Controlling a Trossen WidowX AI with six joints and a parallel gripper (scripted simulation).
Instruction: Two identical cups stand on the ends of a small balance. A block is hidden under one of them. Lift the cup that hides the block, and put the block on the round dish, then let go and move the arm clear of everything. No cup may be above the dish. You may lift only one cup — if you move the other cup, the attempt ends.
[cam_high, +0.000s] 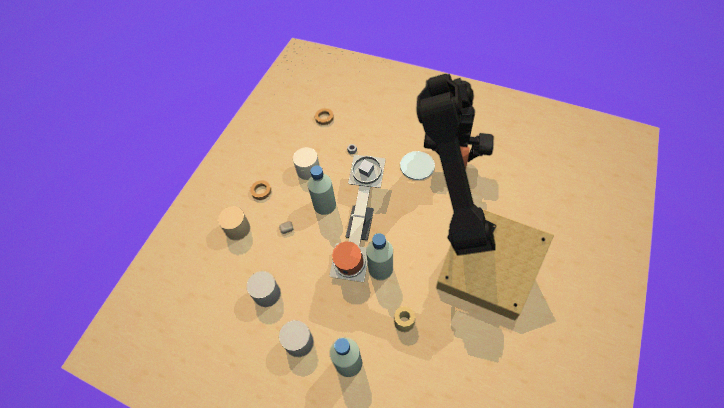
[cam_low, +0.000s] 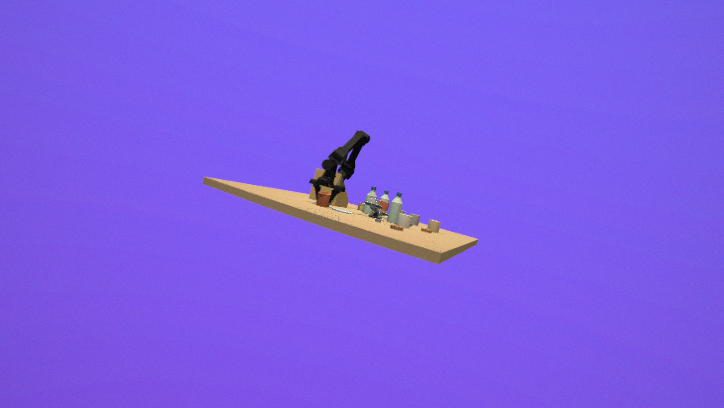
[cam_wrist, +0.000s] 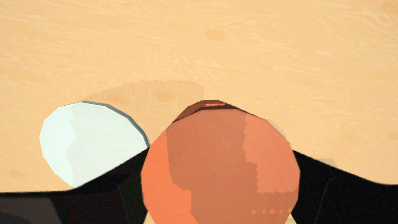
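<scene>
The orange cup is 10 mm ahead of my gripper tip, 20 mm to the right of it and 10 mm above it. The rest, counted from my gripper tip: pale round dish (90 mm ahead, 50 mm to the left, 20 mm below); then small nut (290 mm ahead, 90 mm to the left, 20 mm below); then grey block (190 mm ahead, 180 mm to the left, 60 mm above).
</scene>
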